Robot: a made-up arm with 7 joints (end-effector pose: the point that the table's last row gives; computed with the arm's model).
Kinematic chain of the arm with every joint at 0, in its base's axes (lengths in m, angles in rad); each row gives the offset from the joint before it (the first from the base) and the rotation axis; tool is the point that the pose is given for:
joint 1: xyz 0 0 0.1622 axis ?
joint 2: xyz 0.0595 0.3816 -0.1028 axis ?
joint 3: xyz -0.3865 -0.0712 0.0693 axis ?
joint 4: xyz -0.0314 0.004 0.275 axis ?
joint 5: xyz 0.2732 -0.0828 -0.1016 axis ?
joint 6: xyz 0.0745 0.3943 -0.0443 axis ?
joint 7: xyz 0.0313 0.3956 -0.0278 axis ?
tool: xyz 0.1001 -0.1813 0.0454
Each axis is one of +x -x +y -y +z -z.
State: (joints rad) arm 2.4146 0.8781 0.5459 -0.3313 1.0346 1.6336 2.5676
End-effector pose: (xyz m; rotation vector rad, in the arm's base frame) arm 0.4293 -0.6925 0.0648 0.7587 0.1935 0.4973
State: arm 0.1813 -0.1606 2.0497 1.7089 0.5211 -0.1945 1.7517
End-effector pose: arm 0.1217 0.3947 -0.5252 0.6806 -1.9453 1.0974
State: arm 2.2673 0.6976 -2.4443 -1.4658 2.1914 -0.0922 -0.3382
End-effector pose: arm -0.3927 -0.4308 -0.0682 1.7655 -1.7645 1.1398
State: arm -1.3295 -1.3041 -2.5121 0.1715 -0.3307 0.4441 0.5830
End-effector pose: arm -0.0343 -0.2238 0.1528 1.4823 1.5662 -1.6828
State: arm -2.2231 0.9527 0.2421 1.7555 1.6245 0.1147 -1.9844
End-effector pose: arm 0.8900 0.1481 -0.8243 0.8981 0.5698 0.9169
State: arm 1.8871 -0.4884 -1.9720 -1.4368 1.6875 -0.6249 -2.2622
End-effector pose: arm 0.4466 0.2457 -0.9458 0.7785 1.0919 0.5705
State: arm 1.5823 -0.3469 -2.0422 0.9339 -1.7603 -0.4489 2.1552
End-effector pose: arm 0.5300 0.9050 0.1621 -2.2196 0.8748 -1.8443
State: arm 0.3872 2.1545 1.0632 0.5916 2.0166 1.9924 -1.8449
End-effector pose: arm 0.8145 0.0870 0.0659 0.4619 0.2722 1.1747
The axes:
joint 1: -z
joint 2: -y
joint 3: +x
joint 4: -z
joint 5: -z
joint 6: -x
joint 7: -z

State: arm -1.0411 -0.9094 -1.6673 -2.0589 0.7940 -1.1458 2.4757
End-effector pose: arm -1.1647 -0.3232 0.6640 -2.0360 -0.7495 -0.3894
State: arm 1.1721 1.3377 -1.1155 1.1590 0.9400 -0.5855 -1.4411
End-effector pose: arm -0.1291 0.9887 0.4422 -2.1864 -1.3904 -1.6151
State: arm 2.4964 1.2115 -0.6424 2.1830 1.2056 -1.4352 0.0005
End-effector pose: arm 0.7680 0.4480 -0.5923 1.2203 1.0128 -0.9515
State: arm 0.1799 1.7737 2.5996 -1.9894 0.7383 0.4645 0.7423
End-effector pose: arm -0.0554 -0.1596 -0.9609 1.8119 -1.5881 1.8021
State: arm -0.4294 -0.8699 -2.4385 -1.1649 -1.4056 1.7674 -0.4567
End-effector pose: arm -0.3060 0.0382 0.6502 -0.3767 -0.5125 -1.6513
